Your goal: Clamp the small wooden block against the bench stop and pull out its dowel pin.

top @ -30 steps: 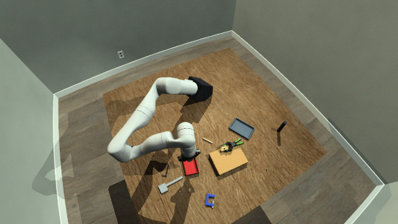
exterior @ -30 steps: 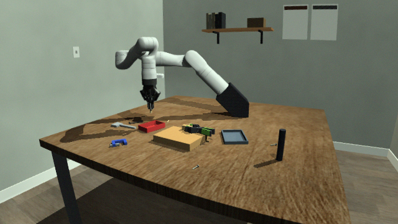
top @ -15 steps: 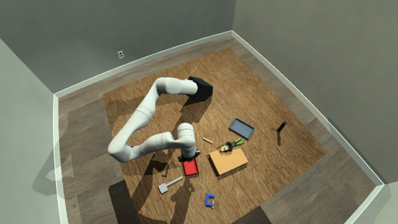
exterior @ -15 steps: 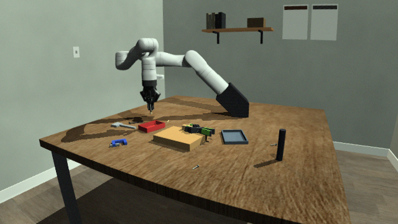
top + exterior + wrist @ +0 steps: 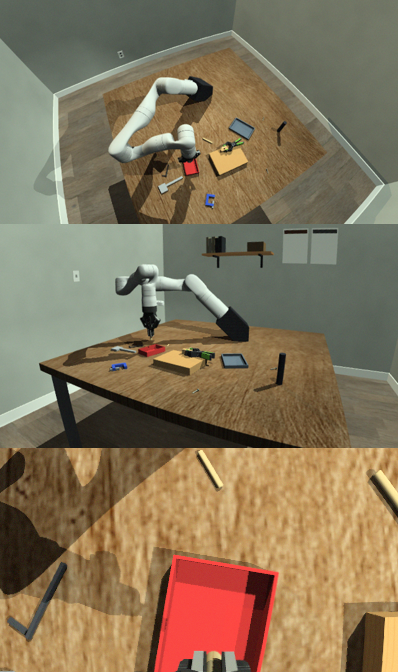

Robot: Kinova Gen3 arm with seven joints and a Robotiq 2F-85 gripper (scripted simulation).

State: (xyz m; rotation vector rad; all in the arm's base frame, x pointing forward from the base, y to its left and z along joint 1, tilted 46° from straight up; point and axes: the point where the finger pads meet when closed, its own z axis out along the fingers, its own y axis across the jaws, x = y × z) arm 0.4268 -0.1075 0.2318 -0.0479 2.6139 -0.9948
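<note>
The red tray is 10 cm below my hand. Round my hand: thin pale stick (18 cm to the left, 10 cm below, 10 cm behind); then hammer (17 cm to the right, 10 cm below, 5 cm ahead); then dowel pin (2 cm below).
</note>
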